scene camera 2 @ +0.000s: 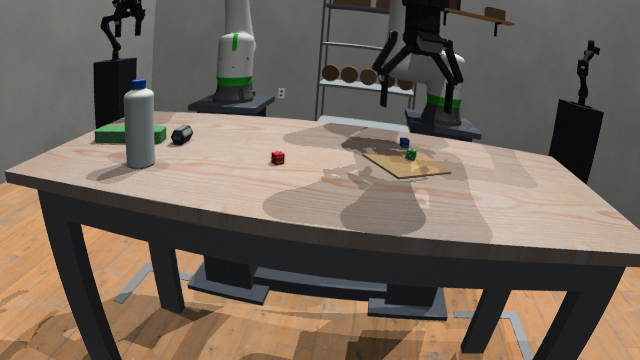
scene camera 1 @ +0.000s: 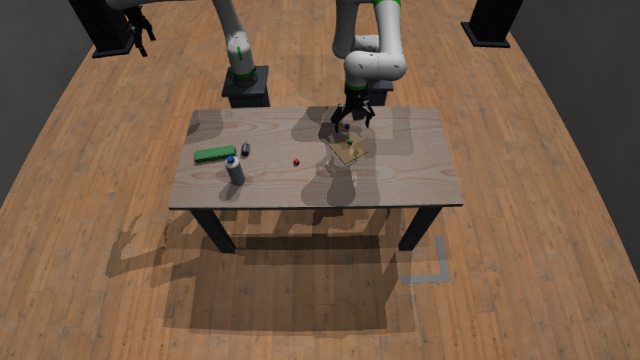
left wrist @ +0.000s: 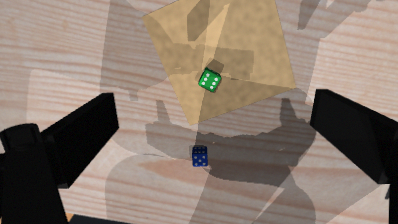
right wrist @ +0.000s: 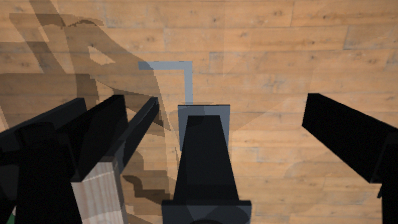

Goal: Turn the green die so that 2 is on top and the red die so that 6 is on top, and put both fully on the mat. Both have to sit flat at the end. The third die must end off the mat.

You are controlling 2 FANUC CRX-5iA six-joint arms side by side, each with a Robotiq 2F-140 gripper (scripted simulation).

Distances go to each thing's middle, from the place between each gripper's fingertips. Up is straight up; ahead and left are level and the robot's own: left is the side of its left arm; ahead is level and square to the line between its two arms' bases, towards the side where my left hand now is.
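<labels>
My left gripper (scene camera 2: 416, 109) is 120 mm above the tan mat (scene camera 2: 395, 163), and it's 30 mm short of the mat and 10 mm to the left of it. Then there's the bottle (scene camera 2: 139, 102), which is 40 mm below that left hand, 540 mm to the right of it and 180 mm ahead.
My right gripper, now, that's 190 mm above the bottle, 720 mm short of it and 520 mm to the right of it. The tan mat is 270 mm below my right hand, 1050 mm to the left of it and 570 mm ahead of it.
</labels>
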